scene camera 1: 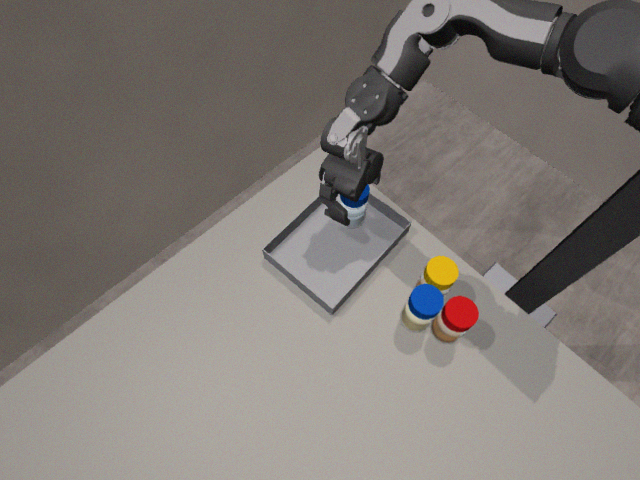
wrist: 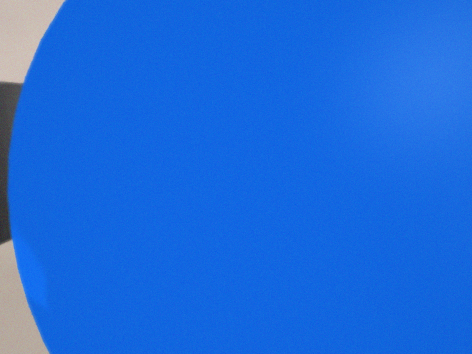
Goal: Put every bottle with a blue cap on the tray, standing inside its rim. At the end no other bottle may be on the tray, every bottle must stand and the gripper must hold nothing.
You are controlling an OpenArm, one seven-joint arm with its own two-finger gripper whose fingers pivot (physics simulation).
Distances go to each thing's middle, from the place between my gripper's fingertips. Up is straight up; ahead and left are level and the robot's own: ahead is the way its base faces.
My gripper is now 20 mm above the blue-capped bottle [wrist: 176,176]. The rest, counted from my hand: grey tray [scene camera 1: 327,261]: 60 mm ahead, 50 mm below, 30 mm to the left; red-capped bottle [scene camera 1: 459,314]: 290 mm to the left, 40 mm ahead, 20 mm below; yellow-capped bottle [scene camera 1: 441,272]: 220 mm to the left, 20 mm below.
